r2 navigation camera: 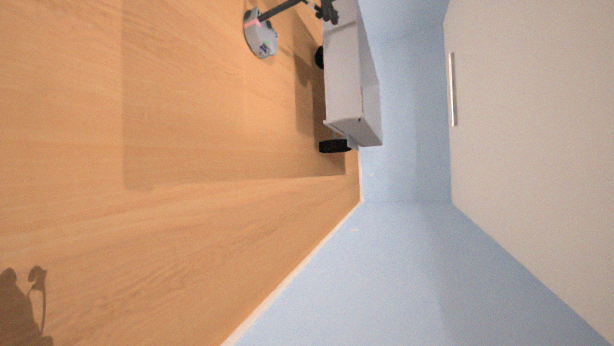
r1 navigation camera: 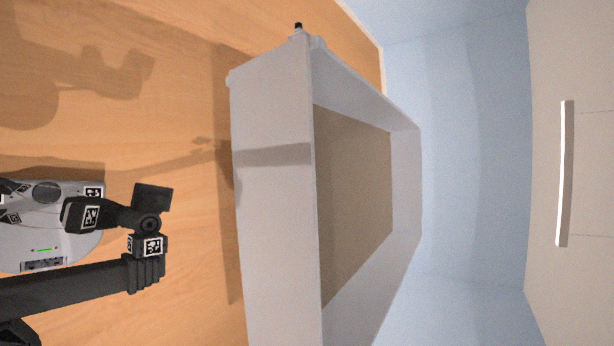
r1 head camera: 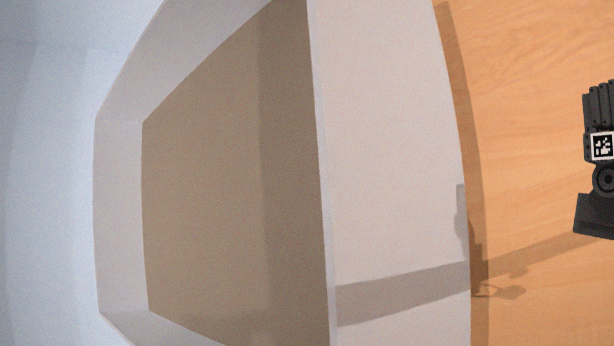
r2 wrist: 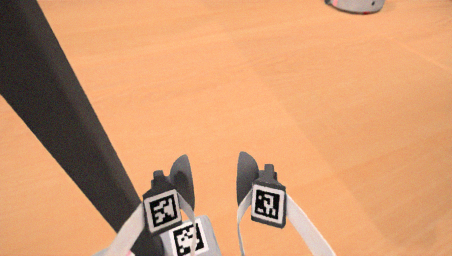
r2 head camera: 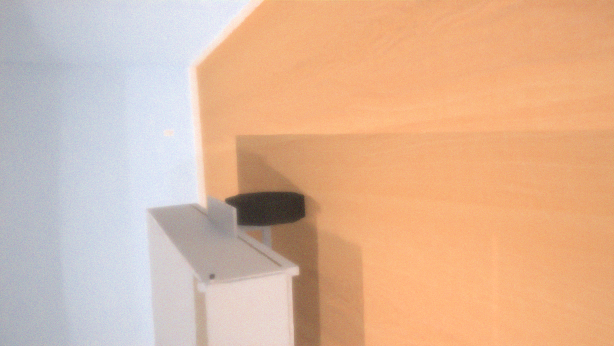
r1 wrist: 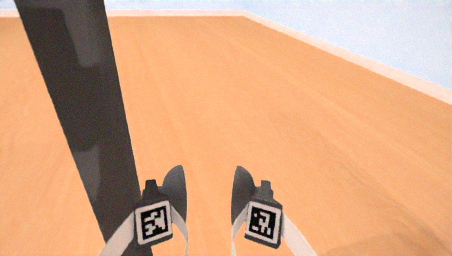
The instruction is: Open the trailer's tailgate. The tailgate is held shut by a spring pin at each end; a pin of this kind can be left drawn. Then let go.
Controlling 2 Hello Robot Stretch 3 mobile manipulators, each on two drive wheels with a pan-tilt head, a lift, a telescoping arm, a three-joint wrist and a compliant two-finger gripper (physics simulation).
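The white trailer (r1 head camera: 390,125) (r1 navigation camera: 275,200) (r2 head camera: 245,310) (r2 navigation camera: 342,75) has open-topped walls. Its upright end panel (r2 head camera: 190,235) looks like the shut tailgate. A black-tipped pin (r1 navigation camera: 298,25) (r2 head camera: 212,276) (r2 navigation camera: 359,120) shows at one upper corner; whether it is drawn is too small to tell. A second pin cannot be made out. r1's gripper (r1 wrist: 209,192) is open and empty over the floor, with its wrist (r1 navigation camera: 147,222) beside the trailer's long side. r2's gripper (r2 wrist: 216,180) is open and empty over the floor, away from the trailer.
A plate (r2 head camera: 221,215) juts from the end panel near a black wheel (r2 head camera: 270,207). r1's base (r2 navigation camera: 260,37) stands beside the trailer's long side. Blue walls (r2 head camera: 100,175) (r2 navigation camera: 400,250) run close behind the trailer and past its end. A dark arm (r1 wrist: 80,100) (r2 wrist: 55,100) crosses each wrist view.
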